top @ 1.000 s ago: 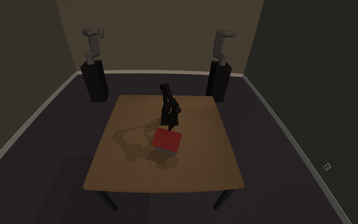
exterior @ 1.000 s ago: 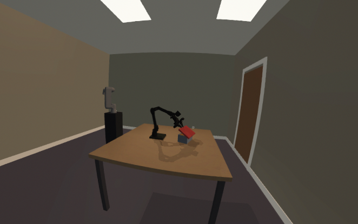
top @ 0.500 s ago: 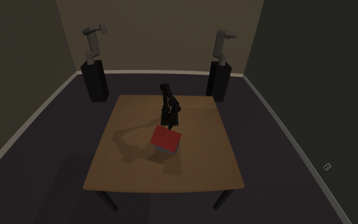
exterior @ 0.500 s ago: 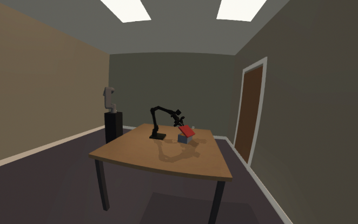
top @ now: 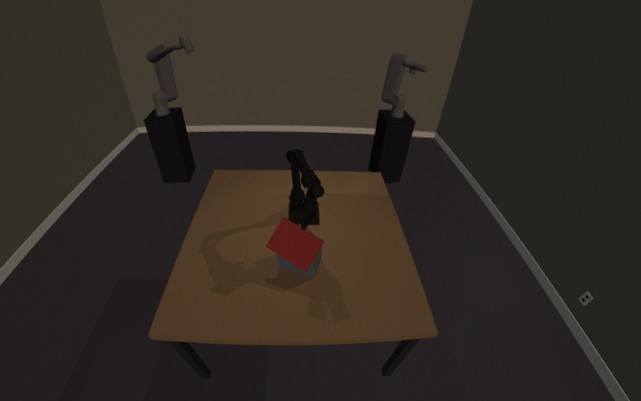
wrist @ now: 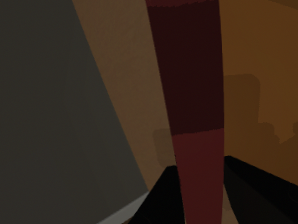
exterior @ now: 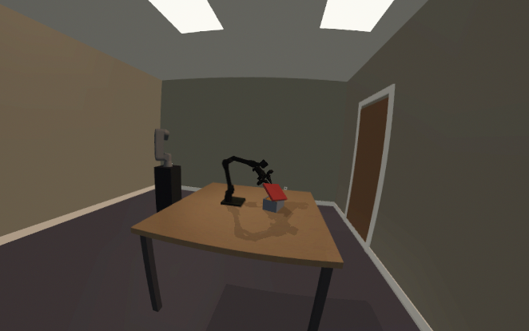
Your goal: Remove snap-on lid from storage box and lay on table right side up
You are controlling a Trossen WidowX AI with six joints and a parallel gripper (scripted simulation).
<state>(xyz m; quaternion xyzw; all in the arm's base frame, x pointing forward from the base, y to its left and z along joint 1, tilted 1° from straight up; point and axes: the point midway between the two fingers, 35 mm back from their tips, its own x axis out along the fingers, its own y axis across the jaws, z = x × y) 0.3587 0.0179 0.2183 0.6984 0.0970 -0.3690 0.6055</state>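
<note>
The snap-on lid is 5 cm ahead of my gripper tip, 4 cm to the right of it and 5 cm below it. Round my gripper tip: grey storage box 4 cm ahead, 2 cm to the right, 16 cm below.
</note>
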